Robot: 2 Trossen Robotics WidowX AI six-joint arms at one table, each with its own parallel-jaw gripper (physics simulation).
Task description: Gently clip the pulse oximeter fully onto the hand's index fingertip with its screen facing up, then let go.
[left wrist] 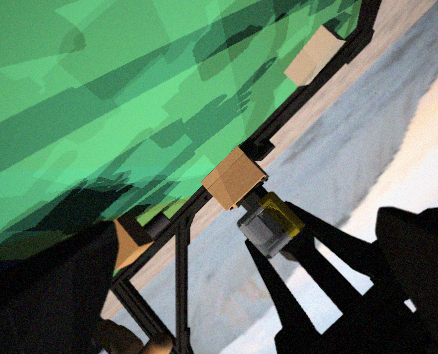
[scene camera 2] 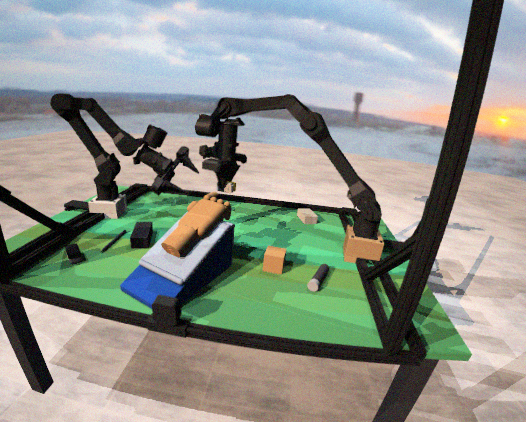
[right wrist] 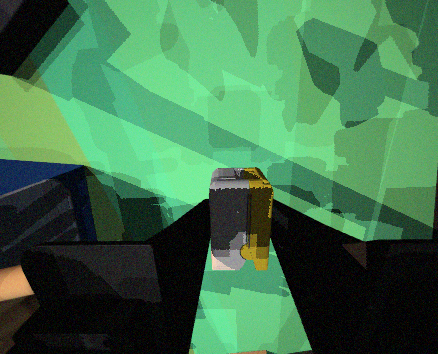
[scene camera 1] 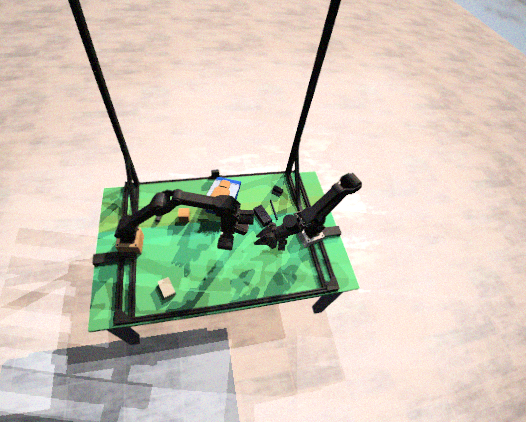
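Pixels of known places: left gripper, fingertip midpoint: [left wrist: 247, 227] [scene camera 2: 192, 182] [scene camera 1: 255, 240]; right gripper, fingertip midpoint: [left wrist: 265, 221] [scene camera 2: 224, 187] [right wrist: 238, 205] [scene camera 1: 227, 238]; left arm's base, link origin: [scene camera 2: 107, 197] [scene camera 1: 311, 231]; right arm's base, link origin: [left wrist: 249, 192] [scene camera 2: 365, 233] [scene camera 1: 128, 237].
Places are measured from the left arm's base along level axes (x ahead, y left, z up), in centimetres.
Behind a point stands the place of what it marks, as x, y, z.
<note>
The pulse oximeter [scene camera 2: 230, 187] @[44.2, -9.5, 8.7] [left wrist: 269, 227] @[40.6, -5.9, 8.2] [right wrist: 240, 220] @[42.1, -6.6, 9.7], half grey-white and half yellow, is clamped between the fingertips of my right gripper [scene camera 2: 226, 186] @[42.2, -6.6, 7.8] [right wrist: 238, 205] @[42.2, -6.6, 7.8], above the table. In scene camera 1 it is hidden under the right arm. The tan hand [scene camera 1: 223, 187] @[34.4, -35.1, 7.1] [scene camera 2: 200, 220] @[37.5, -34.3, 7.8] lies palm down on a sloped blue-and-white support [scene camera 2: 150, 290] @[28.1, -46.9, -3.2] [right wrist: 40, 175] @[32.9, -25.7, -1.1]. In scene camera 2 the oximeter appears just above and beyond its fingertips, apart from them. Part of the hand [right wrist: 12, 284] @[39.3, -19.7, 10.2] shows at the right wrist view's left edge. My left gripper [scene camera 1: 257, 240] @[31.1, -1.7, 7.5] [scene camera 2: 192, 181] @[31.1, -1.7, 7.5] is open and empty, off to the side.
An orange cube [scene camera 1: 184, 215] @[56.5, -30.4, -0.9] [scene camera 2: 274, 260] @[55.9, -34.9, -2.1] and a dark cylinder [scene camera 2: 319, 277] @[66.4, -40.3, -3.4] lie beside the support. A black box [scene camera 1: 262, 215] @[18.9, -18.4, -2.4] [scene camera 2: 142, 235] @[19.6, -23.1, -2.5], a thin black stick [scene camera 2: 114, 241] @[10.7, -22.3, -5.4] and a small black object [scene camera 2: 75, 253] @[5.0, -34.0, -3.0] lie on its other side. A cream block [scene camera 1: 166, 288] @[73.7, 2.3, -2.9] [scene camera 2: 307, 216] @[72.6, -2.4, -3.0] [left wrist: 316, 56] @[71.1, 1.9, -3.6] lies farther off.
</note>
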